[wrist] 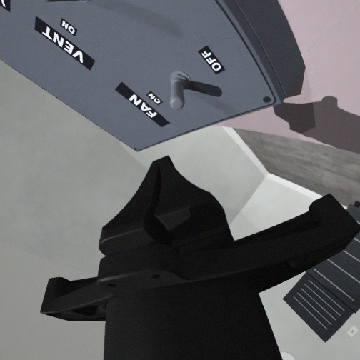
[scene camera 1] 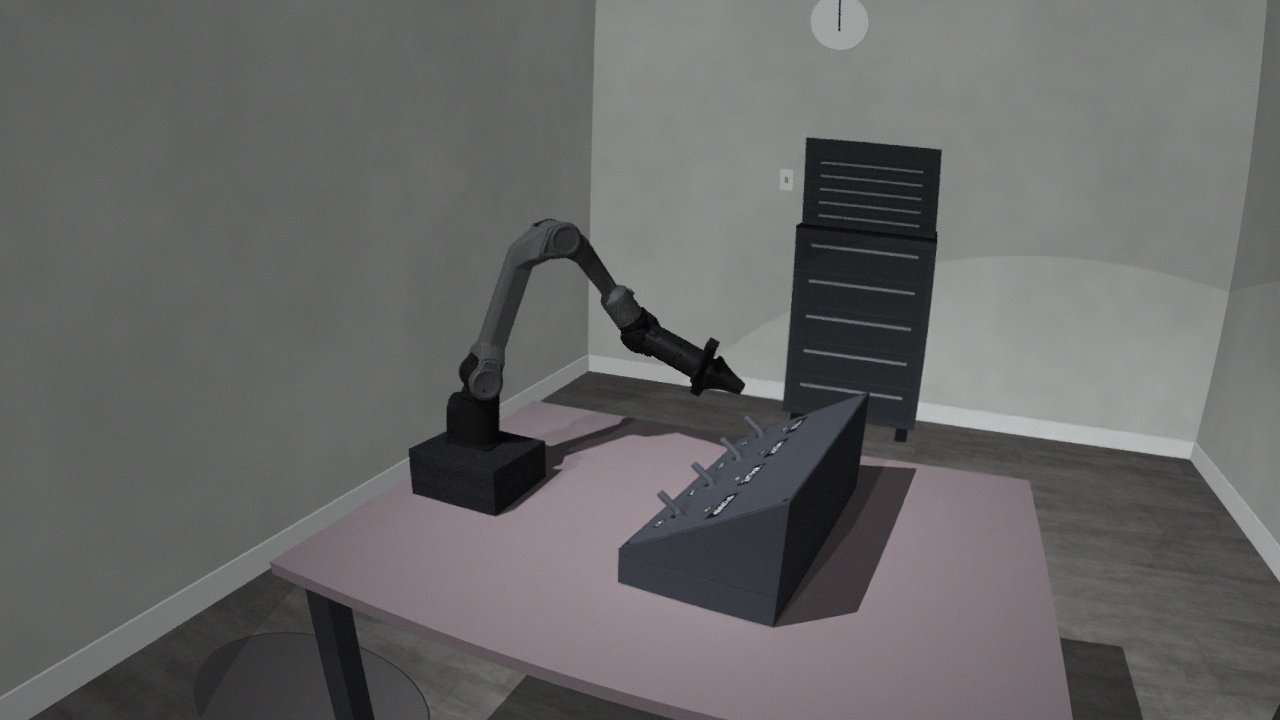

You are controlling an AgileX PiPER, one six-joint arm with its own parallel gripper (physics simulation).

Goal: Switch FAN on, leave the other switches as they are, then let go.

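Note:
The FAN switch (scene camera 1: 754,427) (wrist: 176,94) is a short grey lever at the far end of the sloped grey panel (scene camera 1: 698,573) (wrist: 125,60). In the wrist view it stands between its OFF label (wrist: 211,59) and its ON label (wrist: 154,97). In the scene view it leans toward the panel's low edge, the OFF side, parallel to the other levers. My gripper (scene camera 1: 742,387) (wrist: 164,168) is shut and empty. Its tips are above the FAN lever, apart from it.
Other levers (scene camera 1: 731,448) (scene camera 1: 703,473) (scene camera 1: 671,503) stand in a row toward the near end of the panel. The VENT label (wrist: 65,43) is beside FAN's. The panel stands on a pink table (scene camera 1: 501,582). A dark drawer cabinet (scene camera 1: 859,304) stands behind.

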